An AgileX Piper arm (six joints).
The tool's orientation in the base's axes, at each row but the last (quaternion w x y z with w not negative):
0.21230, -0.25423, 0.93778, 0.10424
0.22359, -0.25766, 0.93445, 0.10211
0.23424, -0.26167, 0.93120, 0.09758
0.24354, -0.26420, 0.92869, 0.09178
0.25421, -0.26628, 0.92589, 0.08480
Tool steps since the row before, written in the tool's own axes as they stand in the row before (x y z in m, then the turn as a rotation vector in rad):
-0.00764, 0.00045, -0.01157, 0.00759, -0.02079, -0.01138
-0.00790, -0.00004, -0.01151, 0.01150, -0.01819, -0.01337
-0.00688, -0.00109, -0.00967, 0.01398, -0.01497, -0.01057
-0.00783, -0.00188, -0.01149, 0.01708, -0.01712, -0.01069
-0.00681, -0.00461, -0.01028, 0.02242, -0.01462, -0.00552
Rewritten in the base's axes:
0.00174, 0.00018, 0.01376, 0.00098, -0.02439, 0.00486
0.00188, -0.00011, 0.01383, -0.00412, -0.02450, 0.00497
0.00204, -0.00082, 0.01171, -0.00662, -0.02203, 0.00151
0.00217, -0.00153, 0.01378, -0.00782, -0.02526, -0.00003
0.00306, -0.00383, 0.01222, -0.01085, -0.02404, -0.00716

